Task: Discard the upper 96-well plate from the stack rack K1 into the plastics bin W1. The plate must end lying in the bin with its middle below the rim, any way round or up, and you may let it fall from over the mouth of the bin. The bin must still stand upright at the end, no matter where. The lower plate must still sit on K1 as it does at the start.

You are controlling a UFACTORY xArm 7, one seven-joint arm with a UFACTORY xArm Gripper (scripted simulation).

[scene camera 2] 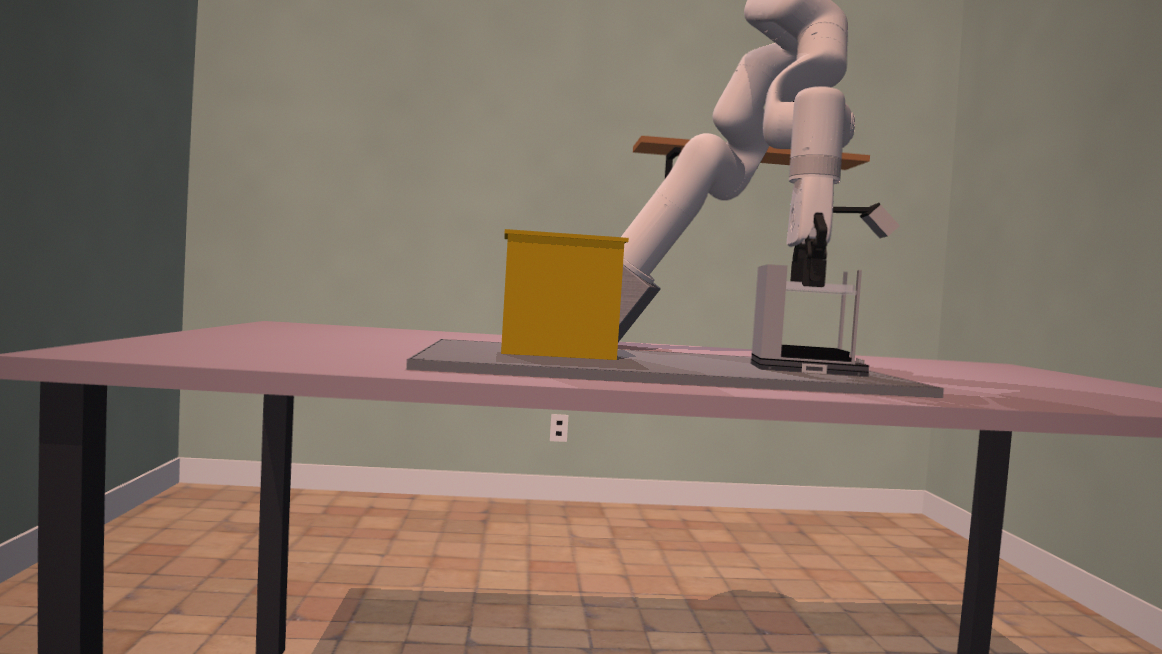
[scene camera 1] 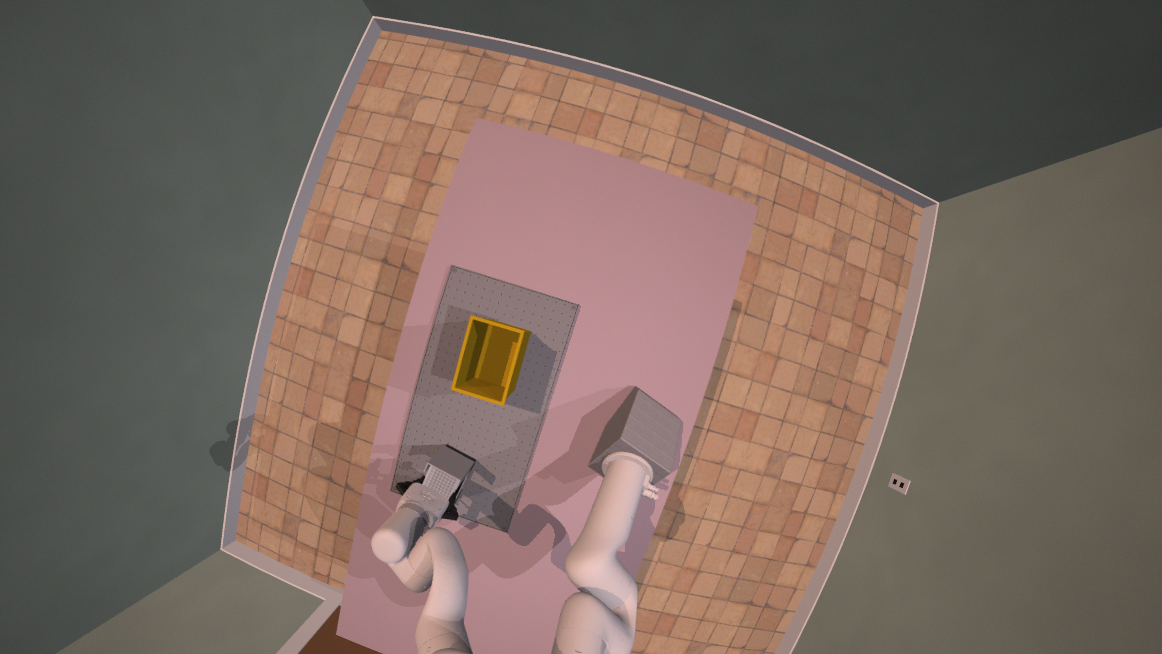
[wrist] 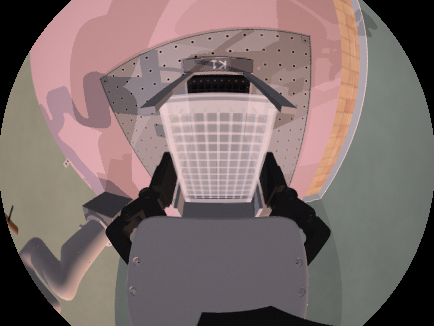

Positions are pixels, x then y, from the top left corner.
Labels:
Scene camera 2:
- gripper: 806,287
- yellow plastics bin W1: 562,298
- dark plate: 789,351

